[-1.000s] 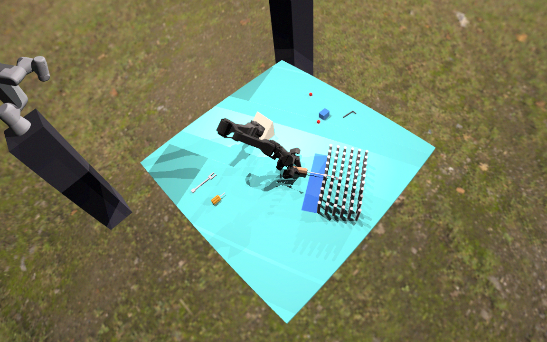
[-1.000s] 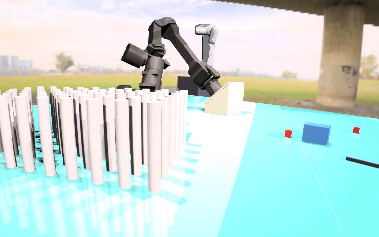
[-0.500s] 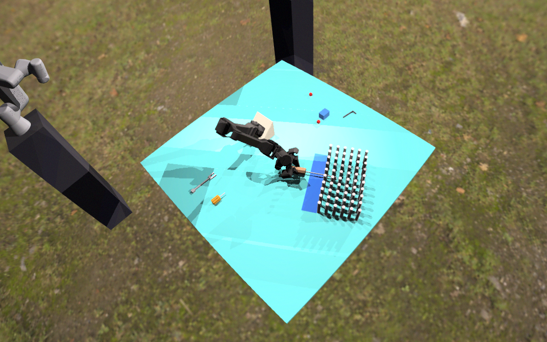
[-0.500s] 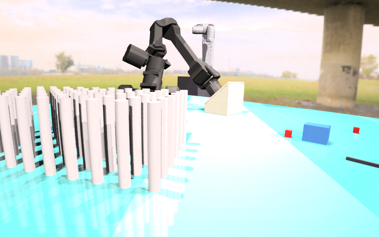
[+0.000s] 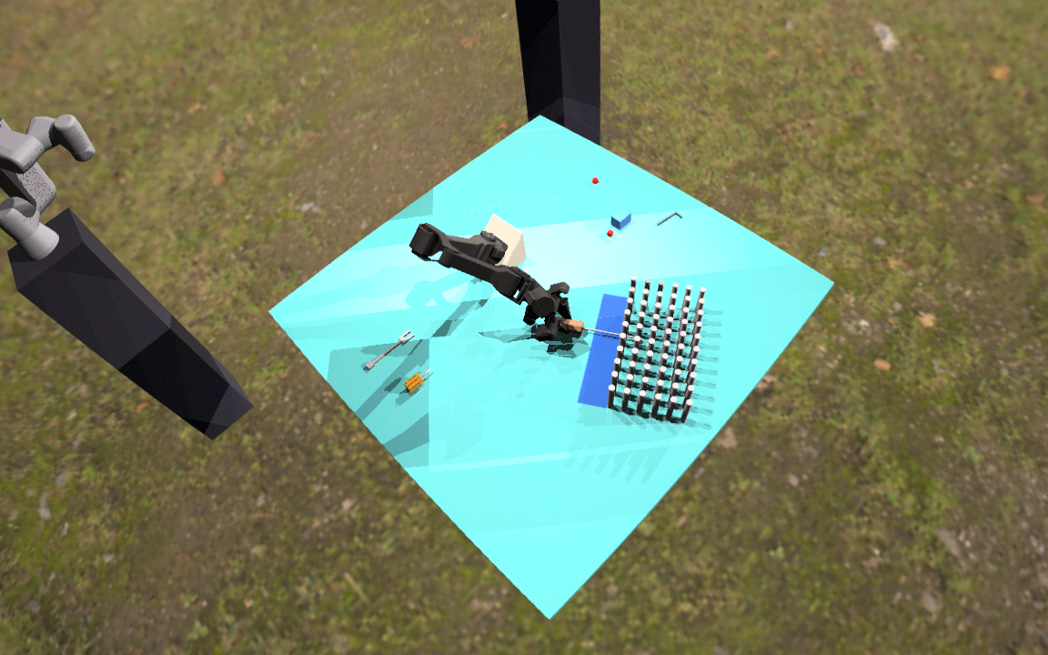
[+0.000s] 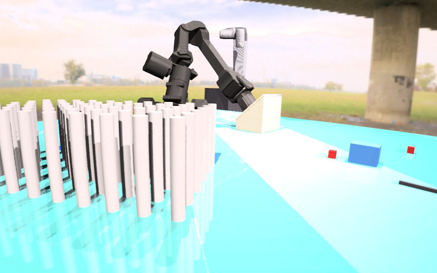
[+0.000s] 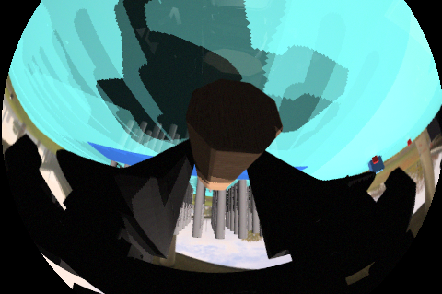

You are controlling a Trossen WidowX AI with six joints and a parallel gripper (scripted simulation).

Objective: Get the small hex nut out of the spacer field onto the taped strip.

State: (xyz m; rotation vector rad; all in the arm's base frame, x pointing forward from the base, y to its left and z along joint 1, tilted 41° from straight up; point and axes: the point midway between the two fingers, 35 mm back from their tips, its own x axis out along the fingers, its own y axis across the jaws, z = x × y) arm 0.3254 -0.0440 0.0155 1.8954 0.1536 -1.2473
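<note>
Now: the wooden-handled hook tool 90 mm ahead of my gripper tip and 50 mm to the left of it. Round my gripper tip: blue cube: 170 mm behind, 420 mm to the left, 10 mm above; then tiny grey hex nut: 180 mm ahead, 110 mm to the left, 10 mm below; then blue taped strip: 120 mm ahead, 20 mm to the left, 10 mm below.
</note>
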